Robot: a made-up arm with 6 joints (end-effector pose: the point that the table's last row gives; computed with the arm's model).
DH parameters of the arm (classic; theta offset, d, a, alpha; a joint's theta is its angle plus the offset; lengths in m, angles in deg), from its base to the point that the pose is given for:
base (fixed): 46.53 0 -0.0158 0
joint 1: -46.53 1.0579 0.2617 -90
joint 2: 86.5 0 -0.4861 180
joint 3: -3.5 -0.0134 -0.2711 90
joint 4: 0 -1.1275 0.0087 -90
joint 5: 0 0.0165 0.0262 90
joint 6: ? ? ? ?
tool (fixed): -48.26 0.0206 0 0
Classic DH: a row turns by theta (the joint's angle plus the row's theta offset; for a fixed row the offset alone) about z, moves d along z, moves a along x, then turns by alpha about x.
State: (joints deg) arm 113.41 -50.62 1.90 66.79 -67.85 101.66
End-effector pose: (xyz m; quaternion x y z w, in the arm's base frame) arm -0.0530 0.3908 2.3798 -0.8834 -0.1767 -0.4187 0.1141
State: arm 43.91 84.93 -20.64 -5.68 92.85 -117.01
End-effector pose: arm 0.5953 0.5269 -0.0742 0.3652 0.3997 0.6018 0.5872
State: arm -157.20 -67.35 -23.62 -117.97 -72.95 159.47
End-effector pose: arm -0.3158 -0.3050 2.2245 0.5106 -0.6304 0.5706 0.1279
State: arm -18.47 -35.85 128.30 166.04 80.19 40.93
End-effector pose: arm -1.1545 0.4121 1.6008 0.0269 -0.3030 0.6871 0.6598
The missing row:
joint 6: -17.04 -0.1161 -0.0091 129.7
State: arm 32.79 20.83 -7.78 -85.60 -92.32 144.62
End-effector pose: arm 1.1438 0.9080 1.2180 -0.6895 -0.3139 0.5801 0.2993
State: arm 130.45 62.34 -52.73 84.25 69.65 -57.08
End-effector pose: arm -0.3956 0.2543 0.1119 0.5033 -0.0828 -0.6182 0.5980
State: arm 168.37 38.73 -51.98 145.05 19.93 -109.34
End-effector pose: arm -0.8068 0.1005 0.1962 0.7575 0.3442 -0.1006 0.5456
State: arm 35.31 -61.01 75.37 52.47 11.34 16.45
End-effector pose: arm -1.0588 -0.7378 1.9379 -0.0180 -0.3045 -0.6453 0.7004
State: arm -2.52 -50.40 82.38 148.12 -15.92 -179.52
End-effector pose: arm -1.2452 0.0376 2.0132 -0.1945 -0.7088 -0.1438 0.6626
